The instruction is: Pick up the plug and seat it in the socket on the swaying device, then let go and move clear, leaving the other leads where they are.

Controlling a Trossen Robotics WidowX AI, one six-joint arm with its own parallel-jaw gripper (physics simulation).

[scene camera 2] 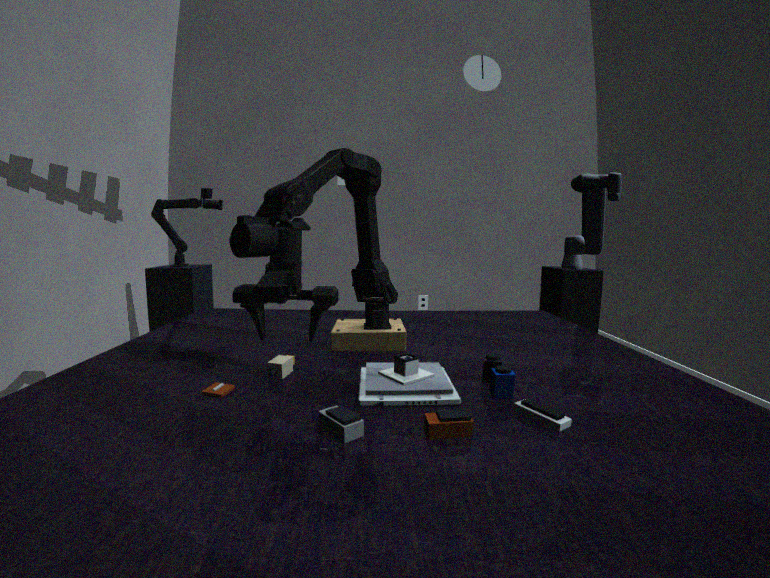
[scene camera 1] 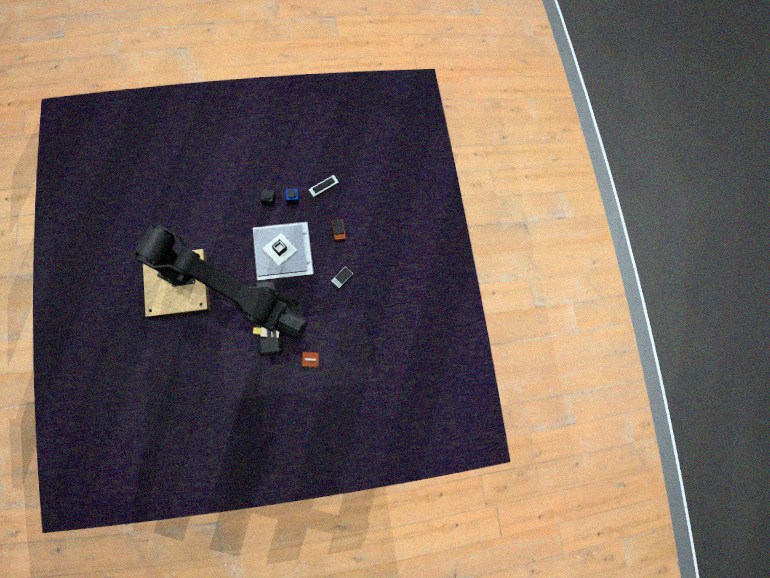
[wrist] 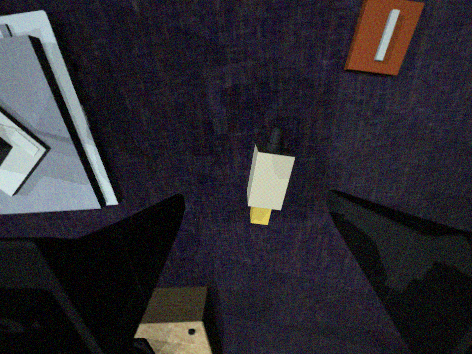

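The plug (scene camera 1: 268, 333) (scene camera 2: 281, 365) (wrist: 271, 181) is a cream block with a yellow tip and a short dark stub at its other end. It lies on the dark mat, partly covered by the arm in scene camera 1. My gripper (scene camera 2: 286, 339) (wrist: 254, 198) is open and empty, above the plug, with the plug between the fingertips in the wrist view. The socket (scene camera 1: 279, 247) (scene camera 2: 406, 365) is a small dark-rimmed square on a white diamond plate on the grey device (scene camera 1: 264, 236) (scene camera 2: 373, 388) (wrist: 50, 187). The socket is cut off at the left edge in the wrist view.
An orange plate (scene camera 1: 310, 359) (scene camera 2: 218, 389) (wrist: 385, 37) with a white bar lies near the plug. Grey (scene camera 2: 342, 424), orange (scene camera 2: 449, 426), white (scene camera 2: 542, 414), blue (scene camera 2: 502, 382) and black (scene camera 1: 267, 197) blocks stand around the device. The wooden arm base (scene camera 1: 175, 292) is behind.
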